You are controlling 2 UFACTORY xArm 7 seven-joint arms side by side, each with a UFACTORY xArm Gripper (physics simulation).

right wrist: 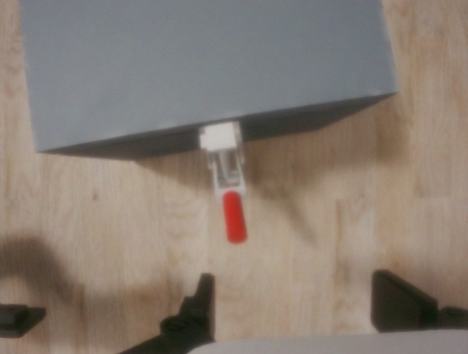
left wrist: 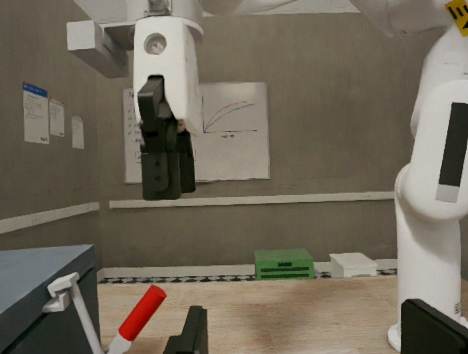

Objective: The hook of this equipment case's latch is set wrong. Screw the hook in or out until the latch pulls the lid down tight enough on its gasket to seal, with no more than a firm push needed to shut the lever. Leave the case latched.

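Frame: origin at the left arm's base, x ahead, y left, z up, level; millimetres.
Seen in the pictures: left gripper, between the fingertips: (left wrist: 305, 336); right gripper, between the fingertips: (right wrist: 294, 298) (left wrist: 173, 196).
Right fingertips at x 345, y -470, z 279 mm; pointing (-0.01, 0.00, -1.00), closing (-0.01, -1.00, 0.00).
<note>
Pixels of each thing's top centre, then the offset from my right fingertips to it. "pt": a spot on its surface instead. Level surfaces: height alone.
- grey-blue equipment case, a spot on its surface: (right wrist: 200, 65) pt dx +152, dy +56, dz -69 mm
- white hook, centre of its top: (right wrist: 220, 137) (left wrist: 63, 276) dx +95, dy +41, dz -67 mm
- lever's red handle, a spot on its surface: (right wrist: 235, 217) (left wrist: 141, 298) pt dx +28, dy +30, dz -92 mm
- wooden table, height of its surface: dz -279 mm
The grey-blue equipment case (left wrist: 35, 265) (right wrist: 200, 65) stands at the left in the left wrist view and across the top in the right wrist view. The white hook (left wrist: 64, 286) (right wrist: 220, 137) is at the catch by the lid's edge; whether it touches is unclear. Its rod (left wrist: 86, 314) runs down to the lever. The lever's red handle (left wrist: 143, 313) (right wrist: 235, 217) tilts up and outward, away from the case. My left gripper (left wrist: 305, 336) is open and empty, beside the latch. My right gripper (right wrist: 294, 298) (left wrist: 173, 196) is open and empty, above and out from the handle. The latch's lower mount is hidden.
The wooden table (left wrist: 300, 310) (right wrist: 125, 215) lies under the case. A green box (left wrist: 284, 264) and a white box (left wrist: 353, 265) stand at its back. A white arm (left wrist: 432, 200) rises at the right. A dark finger part (right wrist: 20, 320) shows at the right wrist view's lower left.
</note>
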